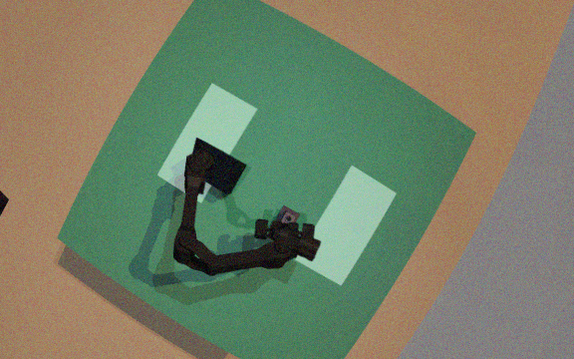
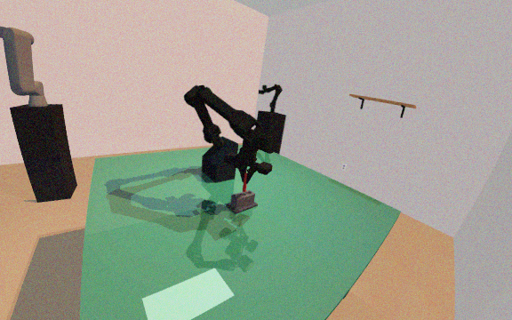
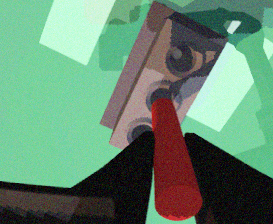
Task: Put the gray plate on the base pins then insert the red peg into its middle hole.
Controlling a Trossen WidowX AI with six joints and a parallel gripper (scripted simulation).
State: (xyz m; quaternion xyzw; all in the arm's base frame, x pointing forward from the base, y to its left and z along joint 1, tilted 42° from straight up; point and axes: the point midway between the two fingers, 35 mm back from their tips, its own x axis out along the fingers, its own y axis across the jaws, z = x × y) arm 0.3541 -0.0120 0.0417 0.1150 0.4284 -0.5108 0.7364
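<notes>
Right now my gripper tip is right at the red peg. The rest, counted from my gripper tip: dark base 10 cm below; then gray plate 7 cm below.
</notes>
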